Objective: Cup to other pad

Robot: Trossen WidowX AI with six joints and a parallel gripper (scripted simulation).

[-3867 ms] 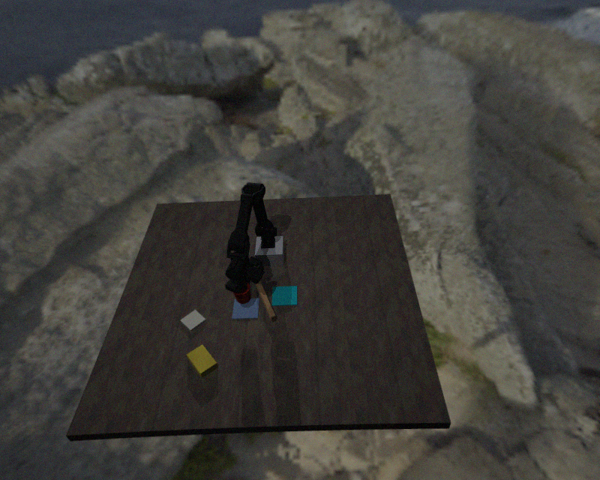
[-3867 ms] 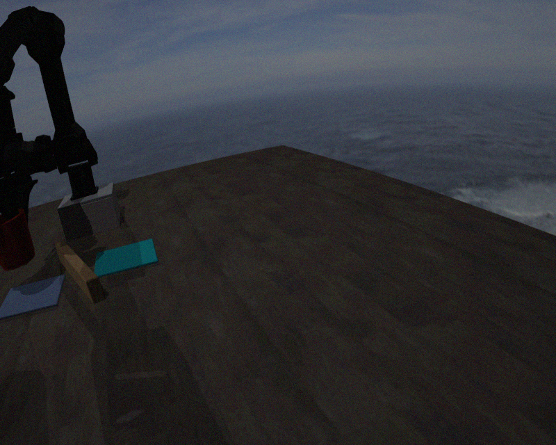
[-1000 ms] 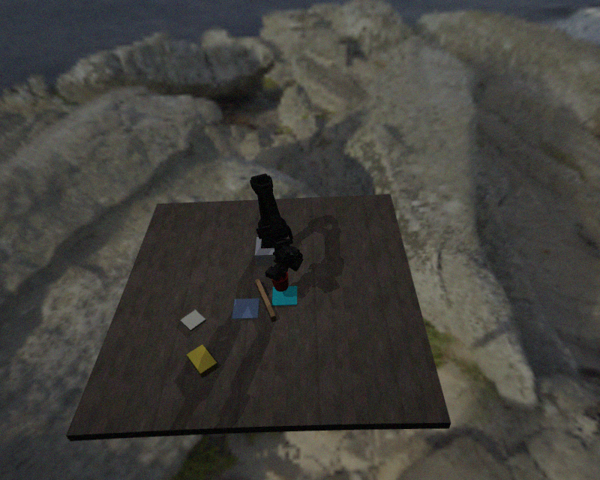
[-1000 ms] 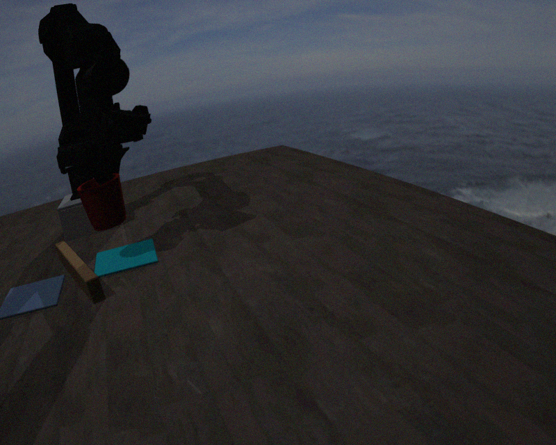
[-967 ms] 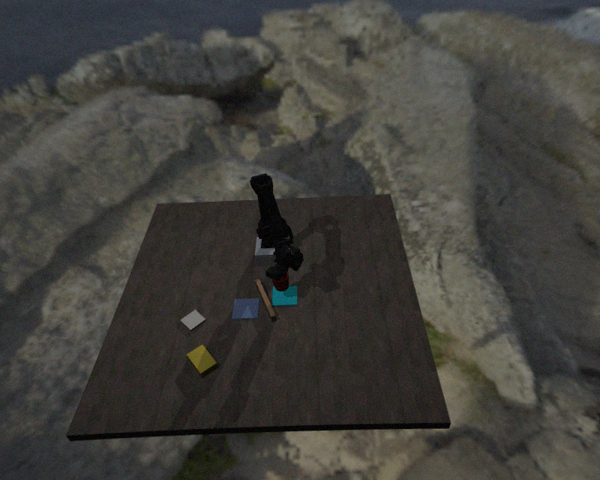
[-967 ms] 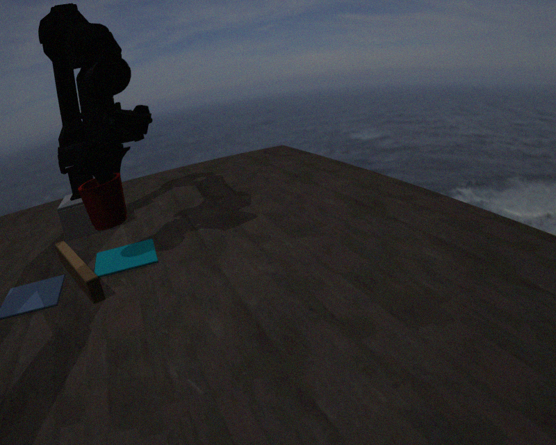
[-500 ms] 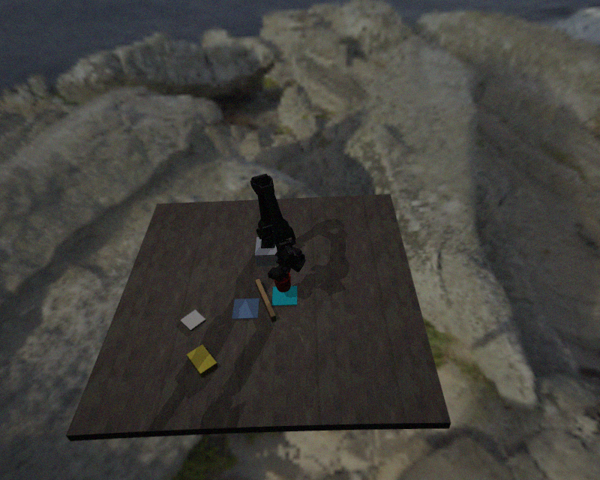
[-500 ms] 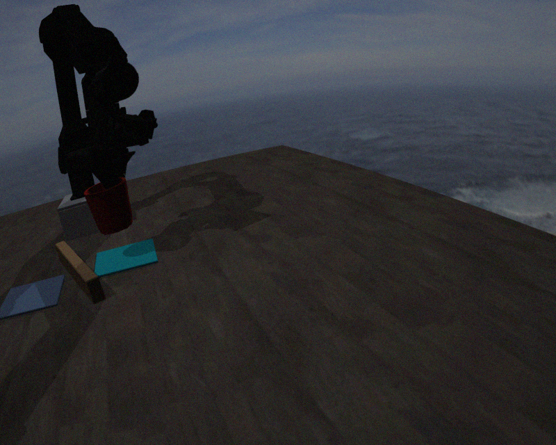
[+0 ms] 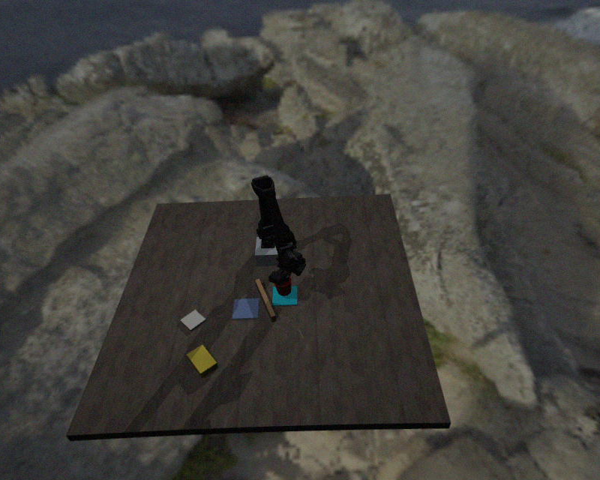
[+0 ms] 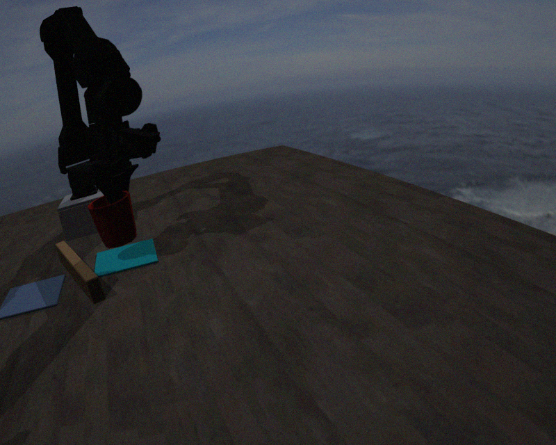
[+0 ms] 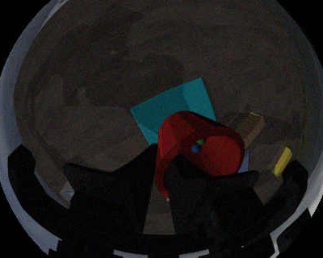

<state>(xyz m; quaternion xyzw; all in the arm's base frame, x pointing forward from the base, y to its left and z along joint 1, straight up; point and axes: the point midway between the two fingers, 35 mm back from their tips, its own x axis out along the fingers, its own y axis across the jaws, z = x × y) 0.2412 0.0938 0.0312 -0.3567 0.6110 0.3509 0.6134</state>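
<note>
Right now the teal pad is 30 mm ahead of my gripper tip, 20 mm to the right of it and 80 mm below it. The rest, counted from my gripper tip: red cup (30 mm ahead, 20 mm to the right); white block (150 mm ahead, 400 mm to the right, 60 mm below); wooden bar (60 mm ahead, 100 mm to the right, 60 mm below).
</note>
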